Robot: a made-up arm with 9 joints. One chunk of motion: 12 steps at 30 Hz.
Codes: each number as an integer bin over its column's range. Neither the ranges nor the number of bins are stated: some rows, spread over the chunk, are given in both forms.
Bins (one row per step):
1: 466 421 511 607 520 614
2: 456 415 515 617 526 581
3: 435 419 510 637 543 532
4: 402 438 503 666 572 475
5: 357 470 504 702 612 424
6: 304 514 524 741 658 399
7: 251 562 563 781 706 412
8: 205 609 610 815 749 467
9: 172 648 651 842 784 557
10: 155 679 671 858 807 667
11: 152 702 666 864 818 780
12: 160 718 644 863 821 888
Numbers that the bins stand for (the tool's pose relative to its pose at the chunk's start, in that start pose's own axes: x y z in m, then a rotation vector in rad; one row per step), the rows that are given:
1: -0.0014 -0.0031 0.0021 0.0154 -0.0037 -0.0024
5: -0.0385 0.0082 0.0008 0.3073 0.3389 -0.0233
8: -0.0902 0.0402 0.0199 0.6546 0.8491 -0.0186
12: -0.1055 0.0653 0.0260 0.8021 1.1172 0.0278
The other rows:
2: -0.0048 -0.0045 0.0028 0.0461 0.0187 -0.0060
3: -0.0120 -0.0035 0.0019 0.1075 0.0820 -0.0114
4: -0.0232 0.0008 0.0006 0.1967 0.1900 -0.0177
6: -0.0565 0.0183 0.0044 0.4271 0.5102 -0.0261
7: -0.0746 0.0294 0.0114 0.5501 0.6889 -0.0246
9: -0.1015 0.0492 0.0273 0.7375 0.9794 -0.0087
10: -0.1072 0.0563 0.0309 0.7867 1.0650 0.0034
11: -0.1083 0.0616 0.0300 0.8051 1.1060 0.0159

